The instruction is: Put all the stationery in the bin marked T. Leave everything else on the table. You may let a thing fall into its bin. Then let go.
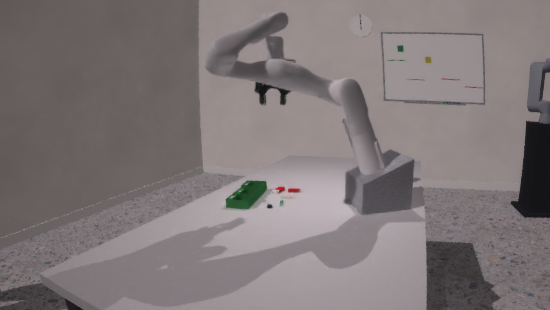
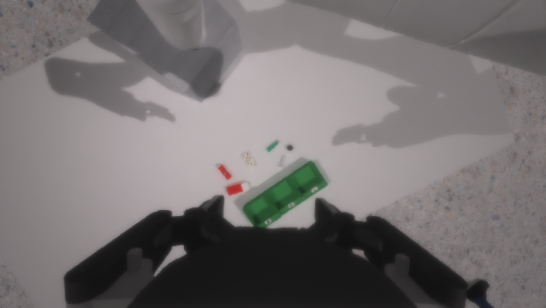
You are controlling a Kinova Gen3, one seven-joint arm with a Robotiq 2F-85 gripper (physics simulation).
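Pixels of known places: gripper, fingertip midpoint: (image 1: 273,104) (image 2: 269,206); arm's base at its link origin: (image 1: 373,168) (image 2: 182,27).
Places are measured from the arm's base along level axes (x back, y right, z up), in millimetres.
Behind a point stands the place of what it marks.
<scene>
My gripper (image 1: 273,101) @[y -20, x -359, z 223 mm] (image 2: 269,206) @[y -20, x -359, z 223 mm] is open and empty, high above the table. A green three-compartment bin block (image 1: 246,195) @[y -64, x -460, z -108 mm] (image 2: 281,190) @[y -19, x -459, z -126 mm] stands below; its white labels are too blurred to read. Beside it lie a red block with a white end (image 1: 280,189) @[y 98, x -382, z -123 mm] (image 2: 235,189) @[y 103, x -389, z -120 mm], a small red piece with a pale tip (image 1: 294,190) @[y 103, x -324, z -125 mm] (image 2: 224,171) @[y 106, x -325, z -120 mm], a cream dotted piece (image 1: 287,197) @[y 15, x -325, z -129 mm] (image 2: 248,159) @[y 26, x -326, z -127 mm], a small green piece (image 1: 281,203) @[y -76, x -318, z -124 mm] (image 2: 272,146) @[y -56, x -324, z -124 mm], a small black piece (image 1: 269,206) @[y -110, x -351, z -127 mm] (image 2: 289,147) @[y -101, x -351, z -125 mm] and a small pale grey piece (image 2: 282,160) @[y -64, x -377, z -125 mm]. Which are stationery is too small to tell.
The arm's grey base (image 1: 380,190) @[y -87, x 34, z -53 mm] (image 2: 130,30) @[y 95, x 24, z 24 mm] stands on the white table (image 1: 350,290) @[y -580, x 8, z -134 mm] (image 2: 150,150) @[y 279, x -164, z -134 mm], across the small things from the bins. Arm shadows fall on the table. A whiteboard (image 1: 434,70) hangs on the back wall. Another robot's black pedestal (image 1: 537,170) stands at the right.
</scene>
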